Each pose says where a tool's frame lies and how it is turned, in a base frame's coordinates. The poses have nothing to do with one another.
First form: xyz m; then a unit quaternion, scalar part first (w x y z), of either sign.
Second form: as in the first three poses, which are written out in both.
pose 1, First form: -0.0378, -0.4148, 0.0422, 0.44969, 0.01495, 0.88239, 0.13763
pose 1, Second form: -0.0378, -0.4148, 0.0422, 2.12, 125.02, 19.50
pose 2, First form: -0.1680, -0.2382, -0.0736, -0.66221, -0.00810, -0.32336, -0.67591
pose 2, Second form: -0.1680, -0.2382, -0.0736, 1.05, 41.89, 87.55
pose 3, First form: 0.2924, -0.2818, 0.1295, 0.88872, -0.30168, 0.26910, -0.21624
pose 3, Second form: 0.2924, -0.2818, 0.1295, -35.91, 32.03, -25.74
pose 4, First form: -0.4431, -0.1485, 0.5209, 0.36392, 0.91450, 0.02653, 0.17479
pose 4, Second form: -0.4431, -0.1485, 0.5209, 134.82, 3.91, 25.77
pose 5, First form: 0.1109, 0.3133, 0.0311, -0.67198, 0.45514, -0.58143, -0.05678
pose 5, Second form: 0.1109, 0.3133, 0.0311, -58.73, 75.03, 7.33
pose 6, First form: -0.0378, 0.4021, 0.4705, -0.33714, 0.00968, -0.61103, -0.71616
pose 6, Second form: -0.0378, 0.4021, 0.4705, -1.45, 91.25, 106.95
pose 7, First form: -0.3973, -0.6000, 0.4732, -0.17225, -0.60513, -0.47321, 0.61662
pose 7, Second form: -0.3973, -0.6000, 0.4732, 98.39, 76.94, -100.26
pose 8, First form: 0.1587, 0.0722, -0.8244, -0.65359, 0.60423, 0.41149, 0.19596
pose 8, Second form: 0.1587, 0.0722, -0.8244, -78.54, -53.49, -25.47
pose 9, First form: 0.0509, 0.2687, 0.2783, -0.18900, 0.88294, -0.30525, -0.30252
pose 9, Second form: 0.0509, 0.2687, 0.2783, -142.25, 49.18, 48.74
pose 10, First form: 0.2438, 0.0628, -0.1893, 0.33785, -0.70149, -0.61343, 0.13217
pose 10, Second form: 0.2438, 0.0628, -0.1893, -104.72, -91.58, 19.73
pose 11, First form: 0.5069, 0.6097, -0.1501, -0.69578, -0.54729, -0.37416, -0.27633
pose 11, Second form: 0.5069, 0.6097, -0.1501, 69.97, 47.83, 35.33
